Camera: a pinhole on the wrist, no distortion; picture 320 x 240 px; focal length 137.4 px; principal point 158.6 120.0 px. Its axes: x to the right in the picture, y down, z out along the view. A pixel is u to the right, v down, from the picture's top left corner.
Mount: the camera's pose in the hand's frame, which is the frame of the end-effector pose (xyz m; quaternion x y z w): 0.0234 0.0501 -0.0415 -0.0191 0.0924 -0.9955 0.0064
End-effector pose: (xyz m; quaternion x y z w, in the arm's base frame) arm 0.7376 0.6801 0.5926 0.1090 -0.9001 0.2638 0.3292
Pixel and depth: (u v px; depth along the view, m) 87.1 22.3 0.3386
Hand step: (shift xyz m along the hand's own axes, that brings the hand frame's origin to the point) 0.2105 0.2274 0.3289
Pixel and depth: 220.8 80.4 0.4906
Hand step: -0.1806 0.0953 0.4746
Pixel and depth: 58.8 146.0 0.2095
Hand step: 0.1840 -0.0249 0.1514
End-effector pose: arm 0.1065 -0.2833 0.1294 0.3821 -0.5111 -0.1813 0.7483
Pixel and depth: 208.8 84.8 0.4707
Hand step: -0.1311 0.0793 0.4494
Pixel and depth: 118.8 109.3 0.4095
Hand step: 0.1577 0.0081 0.3622
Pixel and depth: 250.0 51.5 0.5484
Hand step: -0.3221 0.2121 0.5609
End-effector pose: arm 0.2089 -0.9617 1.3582 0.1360 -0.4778 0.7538 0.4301
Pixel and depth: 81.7 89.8 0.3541
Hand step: 0.2346 0.0648 0.3133
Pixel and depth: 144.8 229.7 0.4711
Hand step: 0.0926 -0.4054 0.3502
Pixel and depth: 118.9 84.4 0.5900
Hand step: 0.2155 0.0947 0.5599
